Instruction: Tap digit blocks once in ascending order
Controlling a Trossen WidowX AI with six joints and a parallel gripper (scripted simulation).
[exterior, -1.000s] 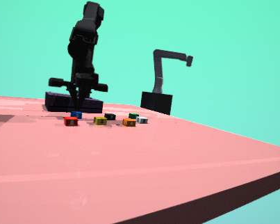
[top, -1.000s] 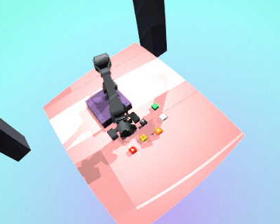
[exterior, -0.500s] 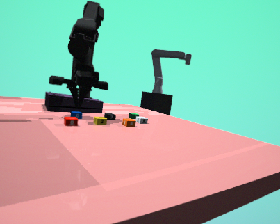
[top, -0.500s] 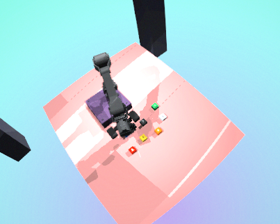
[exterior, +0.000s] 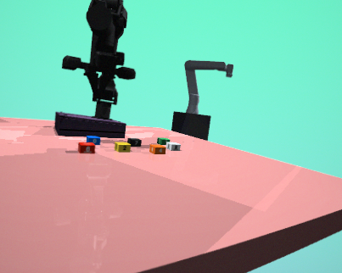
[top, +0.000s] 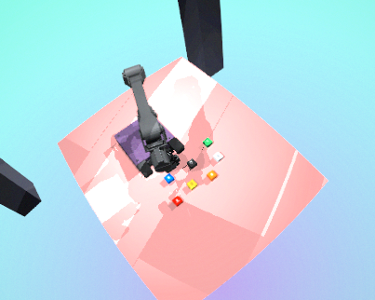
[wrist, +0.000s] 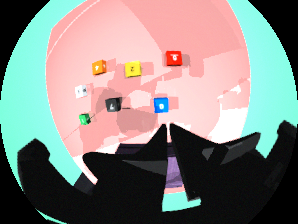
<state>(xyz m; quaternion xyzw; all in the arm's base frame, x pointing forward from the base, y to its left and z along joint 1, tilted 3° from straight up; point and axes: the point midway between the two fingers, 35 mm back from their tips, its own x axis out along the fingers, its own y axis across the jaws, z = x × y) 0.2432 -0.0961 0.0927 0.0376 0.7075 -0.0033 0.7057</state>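
Right now the green block is 1 cm behind my gripper tip, 24 cm to the left of it and 11 cm below it. From my gripper tip the other things lie so: yellow block (9 cm ahead, 5 cm to the left, 11 cm below); blue block (11 cm below); red block (10 cm ahead, 4 cm to the right, 11 cm below).
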